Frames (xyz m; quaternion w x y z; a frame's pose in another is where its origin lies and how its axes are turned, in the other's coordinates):
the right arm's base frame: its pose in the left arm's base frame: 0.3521 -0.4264 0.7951 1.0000 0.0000 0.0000 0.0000
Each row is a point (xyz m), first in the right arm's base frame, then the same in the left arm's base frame.
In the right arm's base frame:
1: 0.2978 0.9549 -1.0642
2: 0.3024 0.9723 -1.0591
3: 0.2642 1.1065 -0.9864
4: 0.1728 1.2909 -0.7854
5: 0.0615 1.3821 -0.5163
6: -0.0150 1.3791 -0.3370
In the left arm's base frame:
1: 0.6499 0.5285 -0.2691
2: 0.6545 0.5459 -0.2640
3: 0.6163 0.6801 -0.1913
4: 0.5249 0.8645 0.0097
5: 0.4136 0.9557 0.2788
6: 0.3371 0.9527 0.4581

